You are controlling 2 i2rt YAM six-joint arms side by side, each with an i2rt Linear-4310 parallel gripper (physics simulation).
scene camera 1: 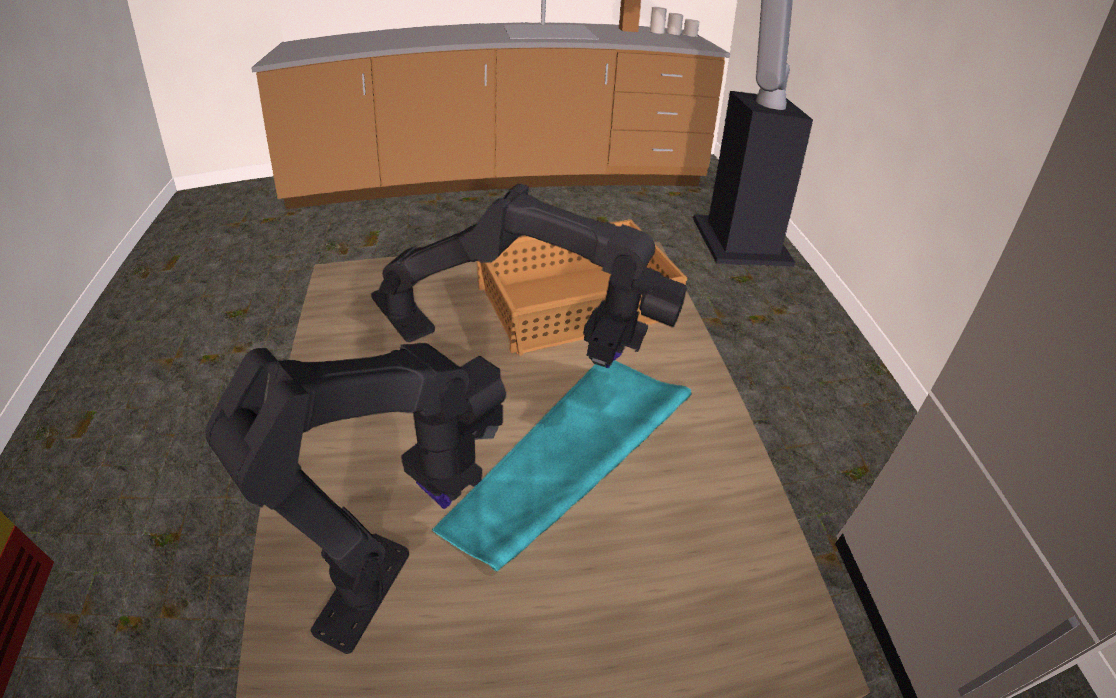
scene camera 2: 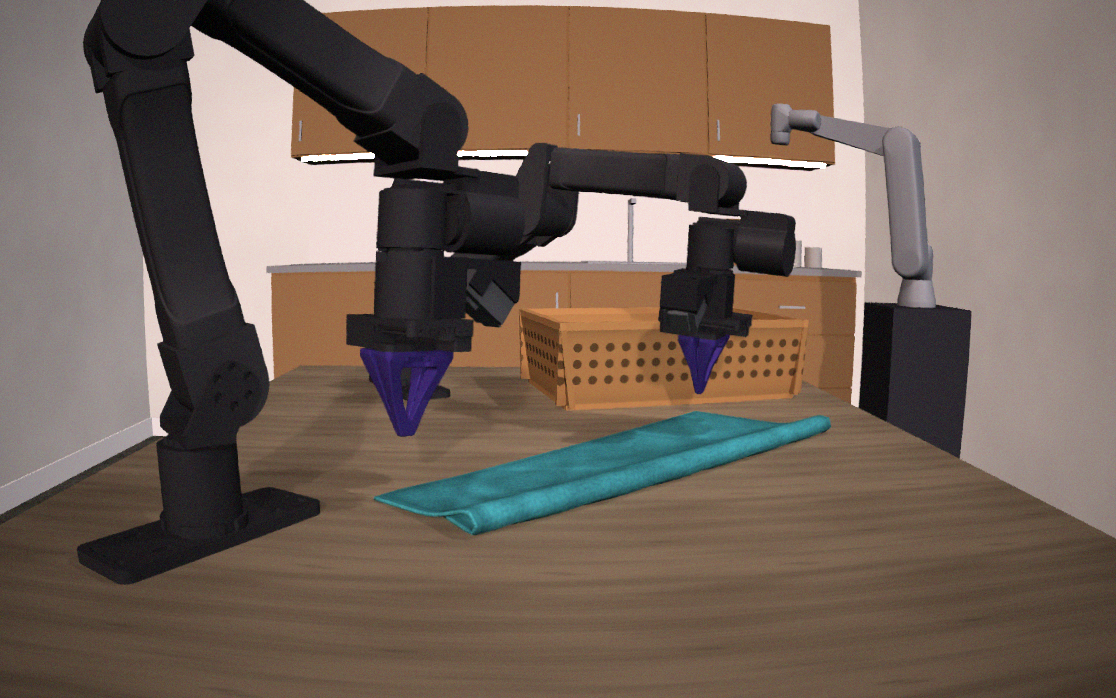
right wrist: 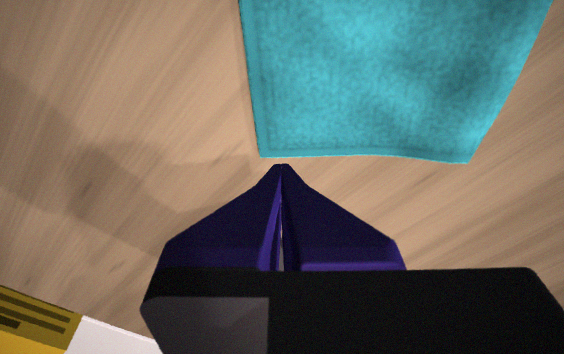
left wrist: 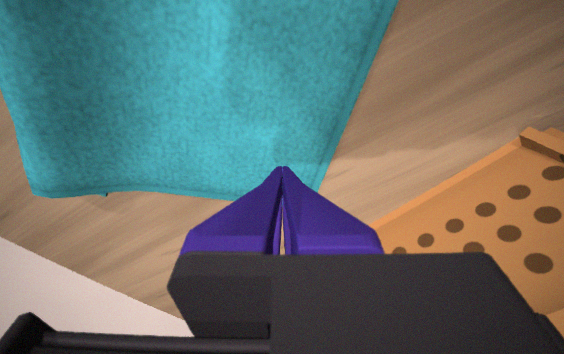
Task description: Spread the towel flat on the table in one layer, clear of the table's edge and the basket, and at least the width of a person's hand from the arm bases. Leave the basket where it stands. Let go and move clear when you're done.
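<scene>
The teal towel (scene camera 1: 567, 460) (scene camera 2: 576, 473) (left wrist: 165, 100) (right wrist: 375, 80) lies on the table as a long diagonal strip. Its long side nearest scene camera 2 is a raised, rounded fold, with an open loop at its near end. My left gripper (scene camera 1: 614, 360) (scene camera 2: 699, 390) (left wrist: 282, 176) is shut and empty, above the towel's far end by the basket. My right gripper (scene camera 1: 446, 503) (scene camera 2: 404, 432) (right wrist: 281, 176) is shut and empty, raised just off the corner of the towel's near end. The orange basket (scene camera 1: 553, 306) (scene camera 2: 658, 393) (left wrist: 465, 197) stands behind the towel, apart from it.
The wooden table (scene camera 1: 658, 609) (scene camera 2: 576, 609) carries both arms. The right arm's base (scene camera 1: 333, 629) (scene camera 2: 115, 559) is at the left, and the left arm's base (scene camera 1: 409, 323) is farther back, left of the basket. The left forearm passes over the basket in scene camera 1.
</scene>
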